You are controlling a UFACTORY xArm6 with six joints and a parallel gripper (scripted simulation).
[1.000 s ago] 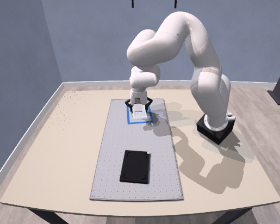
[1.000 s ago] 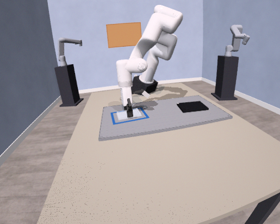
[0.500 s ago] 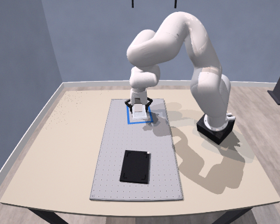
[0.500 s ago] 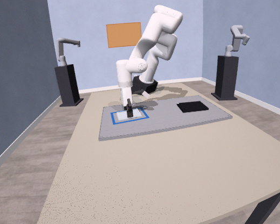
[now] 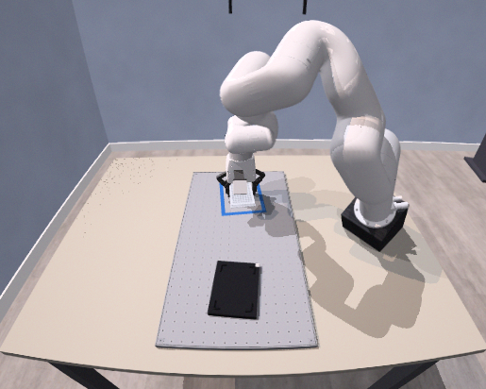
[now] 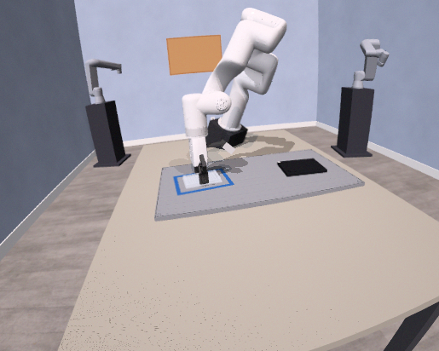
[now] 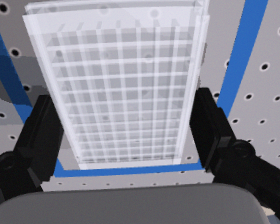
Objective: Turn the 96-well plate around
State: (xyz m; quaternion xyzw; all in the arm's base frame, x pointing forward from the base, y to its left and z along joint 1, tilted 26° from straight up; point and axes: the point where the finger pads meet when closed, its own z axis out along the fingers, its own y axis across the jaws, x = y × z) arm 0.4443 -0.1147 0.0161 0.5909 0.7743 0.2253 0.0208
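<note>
The 96-well plate lies 10 mm below my hand. Also, from my hand: white A1 mark (300 mm to the left, 110 mm behind, 10 mm below); black plate nest N1 (380 mm to the left, 70 mm behind, 10 mm below).
</note>
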